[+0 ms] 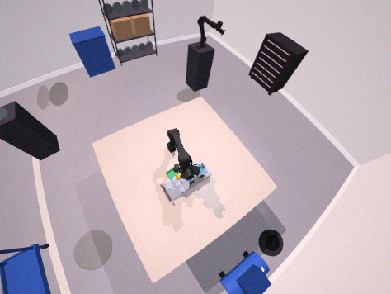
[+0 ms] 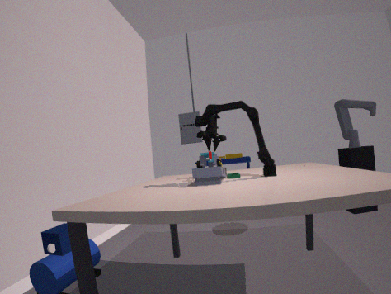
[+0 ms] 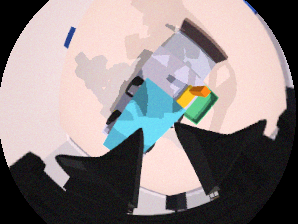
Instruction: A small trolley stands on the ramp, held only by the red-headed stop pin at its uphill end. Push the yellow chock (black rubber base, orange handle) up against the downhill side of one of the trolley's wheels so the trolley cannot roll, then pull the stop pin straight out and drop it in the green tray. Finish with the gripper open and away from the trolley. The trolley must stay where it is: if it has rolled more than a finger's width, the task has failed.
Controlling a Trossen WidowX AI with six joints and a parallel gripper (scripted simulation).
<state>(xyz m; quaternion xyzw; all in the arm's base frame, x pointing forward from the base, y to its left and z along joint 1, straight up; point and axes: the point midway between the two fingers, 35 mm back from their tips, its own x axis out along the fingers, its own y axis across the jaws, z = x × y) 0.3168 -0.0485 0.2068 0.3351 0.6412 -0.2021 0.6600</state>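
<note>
The red-headed stop pin lies 15 cm to the left of my gripper tip and 4 cm below it. Also, from my gripper tip: yellow chock (4 cm behind, 5 cm to the right, 9 cm below); cyan trolley (2 cm ahead, 4 cm to the left, 6 cm below).
</note>
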